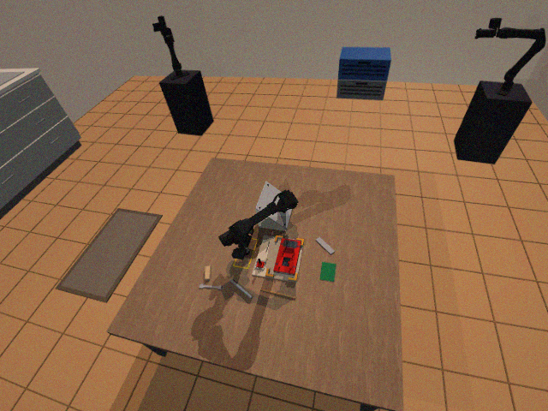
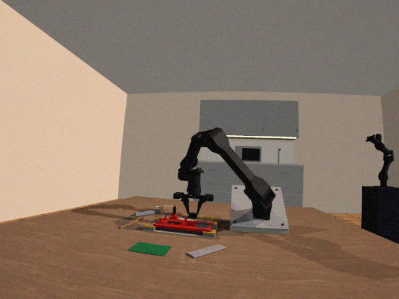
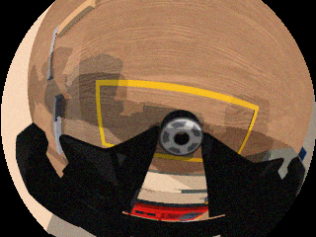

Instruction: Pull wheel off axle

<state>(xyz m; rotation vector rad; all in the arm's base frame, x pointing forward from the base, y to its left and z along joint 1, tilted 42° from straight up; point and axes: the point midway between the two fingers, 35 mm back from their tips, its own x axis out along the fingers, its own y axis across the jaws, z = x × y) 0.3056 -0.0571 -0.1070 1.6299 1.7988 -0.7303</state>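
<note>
The black wheel is right at my gripper tip. The rest, counted from my gripper tip: wooden block (170 mm ahead, 140 mm to the right); then green pad (440 mm to the left, 10 mm below); then thin wooden stick (240 mm to the left, 180 mm ahead, 10 mm below).
</note>
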